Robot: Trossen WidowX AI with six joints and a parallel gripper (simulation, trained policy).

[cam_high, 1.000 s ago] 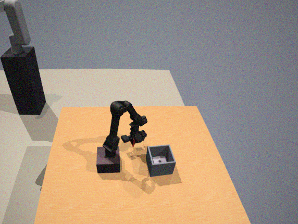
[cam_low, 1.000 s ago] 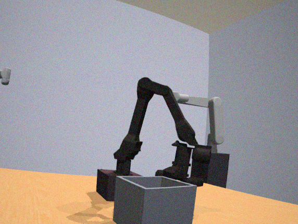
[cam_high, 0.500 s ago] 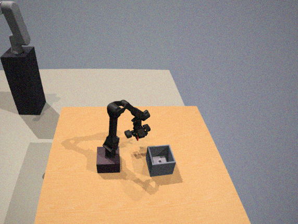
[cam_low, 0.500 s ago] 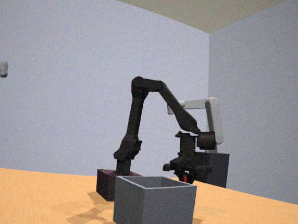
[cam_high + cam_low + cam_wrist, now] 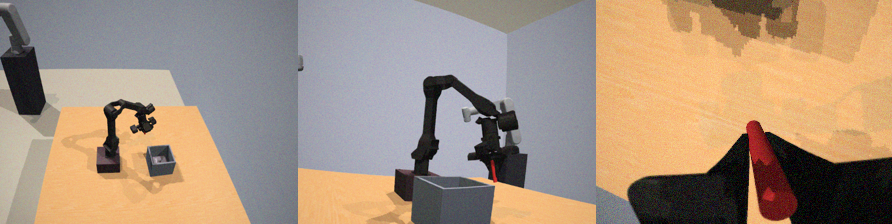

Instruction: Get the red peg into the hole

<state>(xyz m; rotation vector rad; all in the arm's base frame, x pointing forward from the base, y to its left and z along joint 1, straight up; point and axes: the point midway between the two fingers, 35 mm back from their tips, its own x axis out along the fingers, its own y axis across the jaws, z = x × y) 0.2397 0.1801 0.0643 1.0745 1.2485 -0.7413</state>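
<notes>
My gripper tip is now 10 cm short of the light plate, 22 cm to the left of it and 8 cm above it. From my gripper tip the other things lie so: red peg 1 cm to the right, 2 cm above.
</notes>
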